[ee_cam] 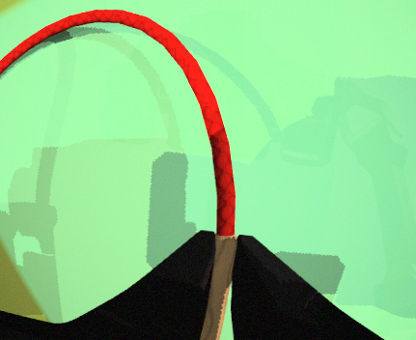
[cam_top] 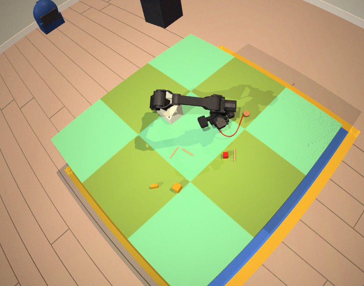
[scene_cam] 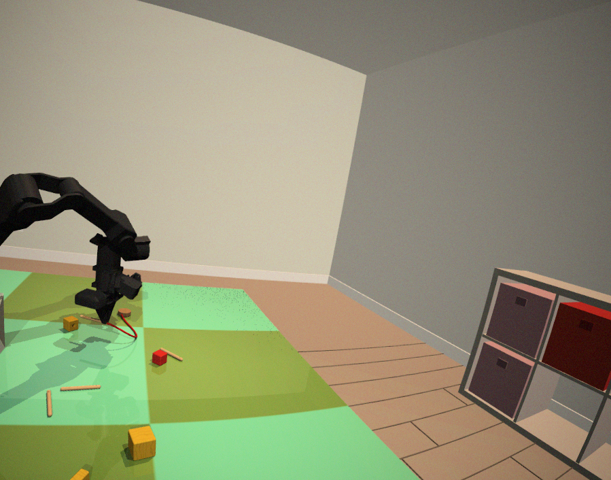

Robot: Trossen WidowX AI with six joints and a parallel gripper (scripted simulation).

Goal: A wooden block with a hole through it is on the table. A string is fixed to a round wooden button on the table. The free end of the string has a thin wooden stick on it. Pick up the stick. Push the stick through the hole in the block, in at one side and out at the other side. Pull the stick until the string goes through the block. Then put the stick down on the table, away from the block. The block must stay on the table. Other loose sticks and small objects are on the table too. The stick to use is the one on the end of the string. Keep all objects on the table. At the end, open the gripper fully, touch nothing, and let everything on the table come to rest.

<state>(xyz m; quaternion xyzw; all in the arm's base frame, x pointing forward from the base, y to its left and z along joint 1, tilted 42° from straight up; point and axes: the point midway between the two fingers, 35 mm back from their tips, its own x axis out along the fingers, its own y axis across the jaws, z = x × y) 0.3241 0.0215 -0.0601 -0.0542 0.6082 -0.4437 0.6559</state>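
Right now my gripper tip is 130 mm short of the red cube, 90 mm to the left of it and 50 mm above it. The rest, counted from my gripper tip: small orange piece: 450 mm to the right, 60 mm behind, 50 mm below; yellow cube: 390 mm to the right, 40 mm below, 40 mm ahead; round wooden button: 200 mm to the left, 70 mm ahead, 50 mm below.
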